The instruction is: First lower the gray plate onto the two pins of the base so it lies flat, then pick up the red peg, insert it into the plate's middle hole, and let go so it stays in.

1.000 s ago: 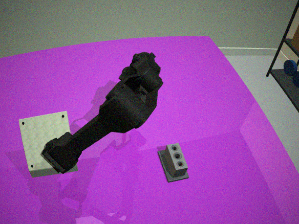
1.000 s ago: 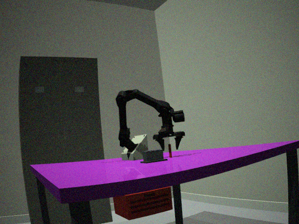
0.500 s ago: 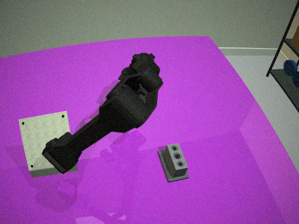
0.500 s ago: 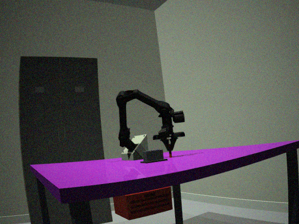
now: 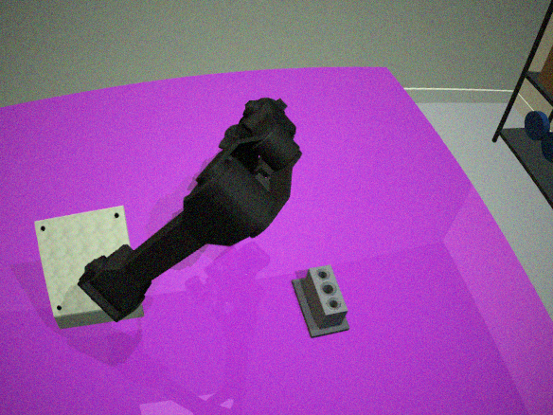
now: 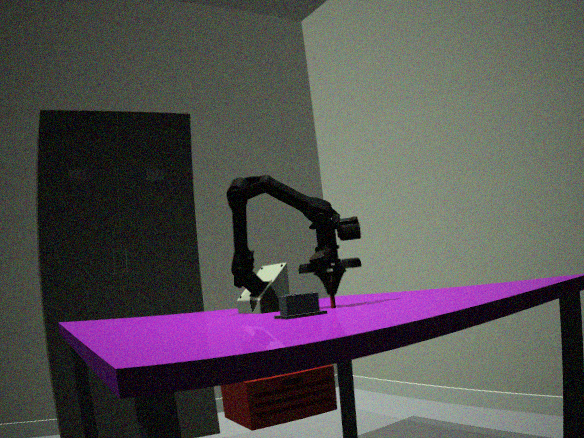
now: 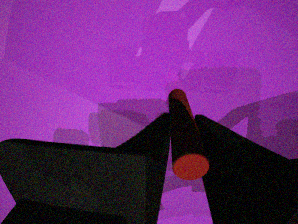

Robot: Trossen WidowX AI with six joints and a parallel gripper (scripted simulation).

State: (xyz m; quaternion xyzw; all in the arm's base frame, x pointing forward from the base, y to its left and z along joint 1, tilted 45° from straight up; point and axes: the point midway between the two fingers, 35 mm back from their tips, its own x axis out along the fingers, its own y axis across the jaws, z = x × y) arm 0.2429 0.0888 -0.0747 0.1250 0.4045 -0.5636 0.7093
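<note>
Right now my gripper tip is 110 mm short of the gray plate and 180 mm to the left of it. Round my gripper tip: flat base: 110 mm ahead, 180 mm to the right, 30 mm below; red peg: right at my gripper tip.
</note>
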